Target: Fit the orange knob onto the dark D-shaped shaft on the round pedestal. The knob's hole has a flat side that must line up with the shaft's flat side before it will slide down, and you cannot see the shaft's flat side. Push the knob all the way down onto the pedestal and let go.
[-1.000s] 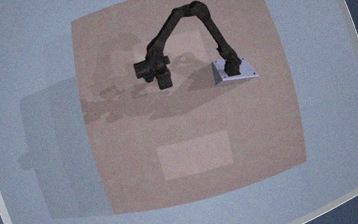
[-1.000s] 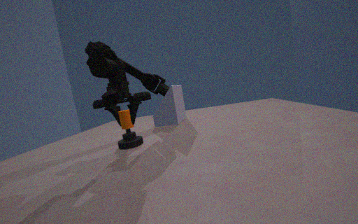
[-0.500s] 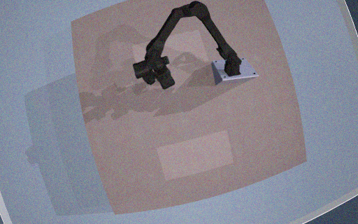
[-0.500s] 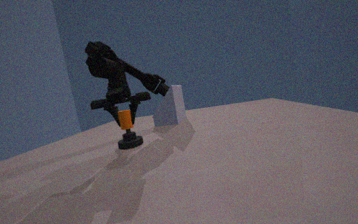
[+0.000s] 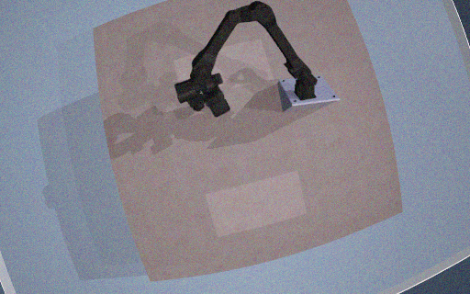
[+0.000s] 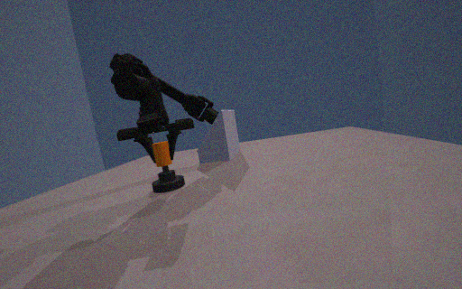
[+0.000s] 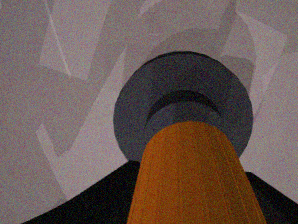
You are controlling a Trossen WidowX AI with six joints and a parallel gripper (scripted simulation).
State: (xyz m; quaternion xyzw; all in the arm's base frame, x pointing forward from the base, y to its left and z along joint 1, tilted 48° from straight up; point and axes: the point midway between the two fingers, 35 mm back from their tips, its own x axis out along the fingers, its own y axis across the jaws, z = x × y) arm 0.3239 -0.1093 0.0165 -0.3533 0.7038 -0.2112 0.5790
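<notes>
My gripper tip is now 2 cm below the orange knob. Round my gripper tip: dark pedestal 4 cm below.
</notes>
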